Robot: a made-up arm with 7 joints. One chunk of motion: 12 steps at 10 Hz.
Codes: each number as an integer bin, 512 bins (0 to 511) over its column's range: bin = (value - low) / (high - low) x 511, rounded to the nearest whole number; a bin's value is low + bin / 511 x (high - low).
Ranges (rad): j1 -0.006..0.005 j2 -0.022..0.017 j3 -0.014..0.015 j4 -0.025..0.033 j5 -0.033..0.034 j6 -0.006..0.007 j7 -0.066..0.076
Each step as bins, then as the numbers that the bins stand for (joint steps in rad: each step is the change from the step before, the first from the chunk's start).
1 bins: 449 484 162 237 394 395 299
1 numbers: 0.00367 0.01494 -0.00481 0.00190 0.01866 0.00405 0.01709
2 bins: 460 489 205 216 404 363 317
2 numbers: 0.00390 0.01532 -0.00237 -0.00048 0.01997 0.00323 0.02209
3 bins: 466 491 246 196 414 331 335
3 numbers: 0.00403 0.01547 -0.00004 -0.00275 0.02128 0.00242 0.02709
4 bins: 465 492 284 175 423 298 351
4 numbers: 0.00401 0.01555 0.00212 -0.00514 0.02246 0.00158 0.03154
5 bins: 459 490 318 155 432 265 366
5 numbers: 0.00388 0.01540 0.00405 -0.00741 0.02364 0.00074 0.03571
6 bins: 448 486 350 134 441 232 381
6 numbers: 0.00364 0.01509 0.00586 -0.00979 0.02482 -0.00010 0.03987
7 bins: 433 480 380 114 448 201 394
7 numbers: 0.00332 0.01463 0.00757 -0.01206 0.02574 -0.00089 0.04349
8 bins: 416 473 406 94 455 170 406
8 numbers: 0.00295 0.01410 0.00904 -0.01433 0.02666 -0.00168 0.04682
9 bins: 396 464 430 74 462 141 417
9 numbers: 0.00252 0.01341 0.01040 -0.01660 0.02758 -0.00241 0.04988
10 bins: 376 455 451 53 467 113 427
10 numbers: 0.00209 0.01273 0.01159 -0.01898 0.02823 -0.00313 0.05266
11 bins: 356 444 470 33 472 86 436
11 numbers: 0.00166 0.01189 0.01267 -0.02125 0.02889 -0.00381 0.05516
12 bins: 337 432 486 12 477 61 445
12 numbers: 0.00125 0.01097 0.01358 -0.02364 0.02954 -0.00445 0.05766
